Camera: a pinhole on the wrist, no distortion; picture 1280 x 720 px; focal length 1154.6 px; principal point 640.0 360.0 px. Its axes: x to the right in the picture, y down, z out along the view. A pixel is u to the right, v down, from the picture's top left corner.
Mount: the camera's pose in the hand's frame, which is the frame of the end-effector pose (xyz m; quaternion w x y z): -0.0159 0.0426 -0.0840 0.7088 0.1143 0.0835 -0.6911
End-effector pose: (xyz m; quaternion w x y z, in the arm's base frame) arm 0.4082 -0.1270 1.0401 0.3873 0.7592 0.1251 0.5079
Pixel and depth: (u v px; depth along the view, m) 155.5 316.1 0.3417
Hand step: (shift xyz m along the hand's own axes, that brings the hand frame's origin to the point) -0.0468 0.0853 0.2830
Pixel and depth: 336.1 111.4 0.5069
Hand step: -0.1491 0.0281 0.4344
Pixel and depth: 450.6 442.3 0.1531
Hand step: -0.0118 0.0245 0.0704
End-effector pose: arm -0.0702 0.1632 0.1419 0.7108 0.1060 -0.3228 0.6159
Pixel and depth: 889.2 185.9 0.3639
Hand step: -0.0827 -0.1348 0.2411
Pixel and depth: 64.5 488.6 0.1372
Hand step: -0.0082 0.0705 0.0673
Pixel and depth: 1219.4 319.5 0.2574
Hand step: -0.0311 -0.1531 0.1270
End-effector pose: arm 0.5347 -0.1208 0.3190 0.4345 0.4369 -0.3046 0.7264
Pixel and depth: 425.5 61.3 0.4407
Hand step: -0.1498 -0.0032 0.3564
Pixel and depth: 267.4 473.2 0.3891
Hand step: 0.0029 0.0560 0.3260
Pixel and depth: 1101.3 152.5 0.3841
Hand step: -0.0953 -0.2127 0.2391
